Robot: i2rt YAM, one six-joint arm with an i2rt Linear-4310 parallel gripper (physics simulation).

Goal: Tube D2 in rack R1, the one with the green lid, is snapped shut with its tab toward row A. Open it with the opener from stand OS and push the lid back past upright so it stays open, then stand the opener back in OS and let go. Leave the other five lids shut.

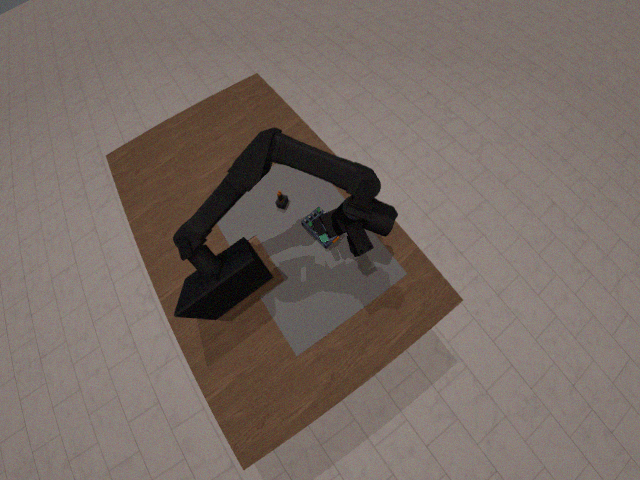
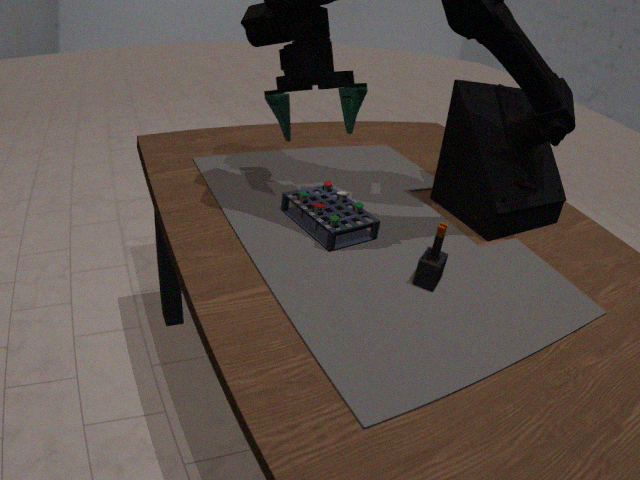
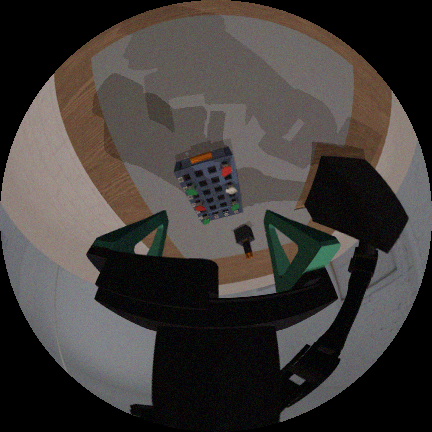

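Seen in the pictures: gripper, fingertip midpoint: (image 1: 332,227) (image 2: 319,137) (image 3: 215,215); arm's base at its link origin: (image 1: 213,271) (image 2: 516,136) (image 3: 370,221).
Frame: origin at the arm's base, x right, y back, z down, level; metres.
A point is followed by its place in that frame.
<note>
The blue rack R1 (image 1: 313,235) {z 0.150, x -0.001, y -0.321 m} (image 2: 330,241) {z 0.136, x -0.078, y -0.389 m} (image 3: 237,197) {z 0.122, x -0.019, y -0.320 m} holds tubes with green, red and white lids, which look shut. Three lids are green: one (image 2: 303,195) {z 0.110, x 0.010, y -0.398 m} (image 3: 191,191) {z 0.110, x 0.015, y -0.395 m} on the long side, one (image 2: 334,220) {z 0.109, x -0.068, y -0.383 m} (image 3: 206,221) {z 0.110, x -0.062, y -0.378 m} at a corner, and one (image 2: 358,206) {z 0.109, x -0.036, y -0.331 m} (image 3: 235,206) {z 0.110, x -0.029, y -0.326 m} on the opposite side. I cannot read which is D2; tab directions are too small to tell. The dark opener with orange tip (image 1: 279,194) {z 0.069, x -0.165, y -0.284 m} (image 2: 440,235) {z 0.077, x -0.177, y -0.290 m} (image 3: 247,247) {z 0.092, x -0.166, y -0.285 m} stands upright in the dark stand OS (image 1: 281,202) (image 2: 430,271) {z 0.123, x -0.187, y -0.298 m} (image 3: 244,233) {z 0.127, x -0.154, y -0.287 m}. My gripper (image 2: 318,136) {z 0.033, x 0.048, y -0.368 m} (image 3: 215,215) {z 0.033, x 0.048, y -0.368 m} is open and empty, high above the rack.
The grey mat (image 1: 315,330) {z 0.151, x 0.281, y -0.166 m} (image 2: 372,377) {z 0.152, x -0.306, y -0.435 m} lies on the wooden table (image 1: 361,356) {z 0.154, x 0.421, y -0.249 m} (image 2: 227,310) {z 0.155, x -0.167, y -0.549 m}. The black arm base (image 1: 227,284) {z -0.044, x 0.071, y -0.033 m} (image 2: 480,175) {z 0.059, x -0.045, y -0.115 m} (image 3: 355,200) {z 0.032, x 0.047, y -0.127 m} stands beside the mat, near the stand. An orange label (image 3: 201,158) {z 0.128, x 0.058, y -0.375 m} is on the rack's end.
</note>
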